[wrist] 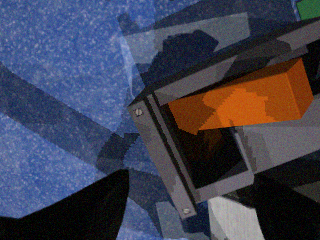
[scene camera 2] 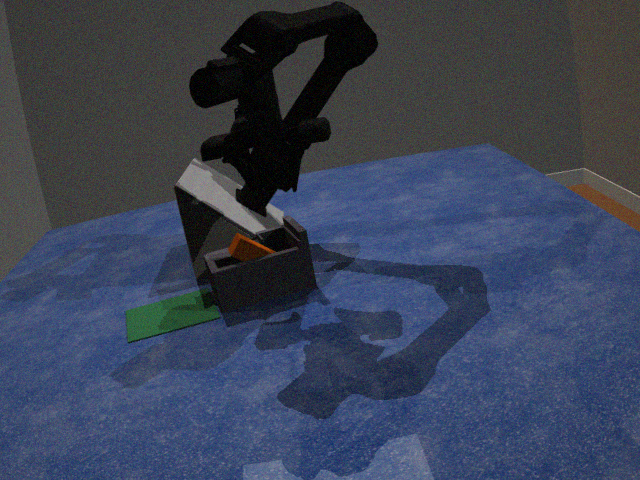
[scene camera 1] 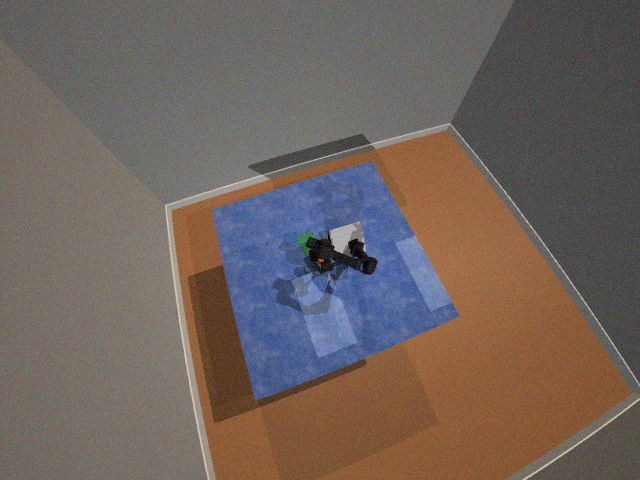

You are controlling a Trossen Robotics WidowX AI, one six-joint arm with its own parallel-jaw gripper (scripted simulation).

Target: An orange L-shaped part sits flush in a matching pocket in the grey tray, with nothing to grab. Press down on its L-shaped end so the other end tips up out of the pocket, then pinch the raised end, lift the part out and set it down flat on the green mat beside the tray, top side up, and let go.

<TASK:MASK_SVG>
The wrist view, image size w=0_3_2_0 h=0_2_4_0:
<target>gripper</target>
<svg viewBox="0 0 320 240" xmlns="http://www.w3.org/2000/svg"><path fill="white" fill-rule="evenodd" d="M254 177L252 189L254 208L265 240L320 240L320 203L307 196L305 197L291 188L289 189L287 186L265 175L256 175ZM129 171L119 169L80 191L65 197L61 201L19 219L0 216L0 240L116 240L126 211L126 201L129 192Z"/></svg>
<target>orange L-shaped part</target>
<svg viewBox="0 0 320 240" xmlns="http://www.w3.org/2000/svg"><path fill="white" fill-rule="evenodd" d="M301 57L232 77L226 77L216 83L164 104L163 107L188 161L209 161L223 147L224 139L219 128L301 119L314 100Z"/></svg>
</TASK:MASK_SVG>
